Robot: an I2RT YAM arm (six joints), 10 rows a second.
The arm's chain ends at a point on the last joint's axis. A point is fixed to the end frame.
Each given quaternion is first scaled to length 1.
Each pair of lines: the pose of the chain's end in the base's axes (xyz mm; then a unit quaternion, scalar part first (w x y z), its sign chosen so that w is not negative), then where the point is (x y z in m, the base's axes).
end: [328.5 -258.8 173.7 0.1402 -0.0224 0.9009 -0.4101]
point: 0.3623 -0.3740 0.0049
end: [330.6 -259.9 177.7 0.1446 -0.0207 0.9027 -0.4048]
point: 0.3661 -0.3731 0.0078
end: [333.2 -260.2 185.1 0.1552 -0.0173 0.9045 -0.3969]
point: 0.3728 -0.3703 0.0141
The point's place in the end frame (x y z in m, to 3 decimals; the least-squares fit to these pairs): 0.025 0.052 0.199
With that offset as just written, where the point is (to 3 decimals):
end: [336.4 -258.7 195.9 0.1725 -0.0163 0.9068 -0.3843]
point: 0.383 -0.364 0.023
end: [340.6 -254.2 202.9 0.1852 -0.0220 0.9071 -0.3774]
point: 0.393 -0.356 0.030
